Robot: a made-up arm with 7 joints.
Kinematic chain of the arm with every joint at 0, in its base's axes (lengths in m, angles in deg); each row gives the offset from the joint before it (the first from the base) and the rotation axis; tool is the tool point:
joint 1: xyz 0 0 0.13 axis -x
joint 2: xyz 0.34 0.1 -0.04 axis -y
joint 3: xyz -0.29 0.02 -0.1 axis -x
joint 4: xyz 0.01 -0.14 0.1 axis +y
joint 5: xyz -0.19 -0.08 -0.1 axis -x
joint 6: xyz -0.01 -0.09 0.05 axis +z
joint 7: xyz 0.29 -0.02 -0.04 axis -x
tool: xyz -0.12 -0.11 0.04
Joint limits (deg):
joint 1: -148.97..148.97
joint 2: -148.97..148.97
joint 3: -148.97..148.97
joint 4: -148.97..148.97
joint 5: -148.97..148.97
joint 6: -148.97..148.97
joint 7: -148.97..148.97
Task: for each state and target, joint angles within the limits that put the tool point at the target. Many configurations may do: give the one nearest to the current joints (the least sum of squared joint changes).
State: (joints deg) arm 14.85 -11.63 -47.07 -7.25 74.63 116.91 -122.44
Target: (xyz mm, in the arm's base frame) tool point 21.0 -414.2 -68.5
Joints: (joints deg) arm 49.65 6.82 -19.57 -27.75 80.10 97.17 -109.39
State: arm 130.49 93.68 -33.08 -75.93 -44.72 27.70 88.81
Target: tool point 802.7 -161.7 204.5
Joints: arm 117.14 112.30 -71.78 -72.51 -54.24 40.00 90.00
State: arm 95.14 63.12 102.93 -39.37 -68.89 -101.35 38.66
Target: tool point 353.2 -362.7 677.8
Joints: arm 120.90 101.81 63.54 -15.81 -77.39 -111.16 26.64
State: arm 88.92 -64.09 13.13 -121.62 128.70 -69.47 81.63
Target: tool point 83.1 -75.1 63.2
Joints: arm 101.80 -45.69 26.23 -138.74 115.93 -89.69 68.86
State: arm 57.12 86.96 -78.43 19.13 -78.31 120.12 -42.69
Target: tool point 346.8 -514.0 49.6
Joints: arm 68.71 69.70 -66.64 25.75 -76.78 120.78 -44.39
